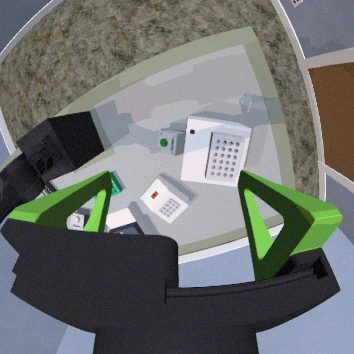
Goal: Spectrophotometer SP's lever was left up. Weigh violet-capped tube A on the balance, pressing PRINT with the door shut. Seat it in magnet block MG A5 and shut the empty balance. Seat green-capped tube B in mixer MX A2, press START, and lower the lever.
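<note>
My gripper (174,177) is open and empty, its green fingers wide apart high above the worktop. Below and right of centre is a large white instrument (196,167) with a grey block of many holes. Left of it stands a small grey box (175,136) with a round green spot. A smaller white device (158,189) with a red spot and a small grid lies lower down. A green rack (115,184) shows partly behind the left finger. The labels are too small to read, so I cannot tell which device is which. Tubes A and B and the lever cannot be made out.
A large black box (82,140) stands at the left, beside dark arm-like parts. A white and dark device (121,218) is partly hidden by the gripper body. A small pale device (76,220) shows through the left finger's opening. The pale worktop (200,75) has a greenish border.
</note>
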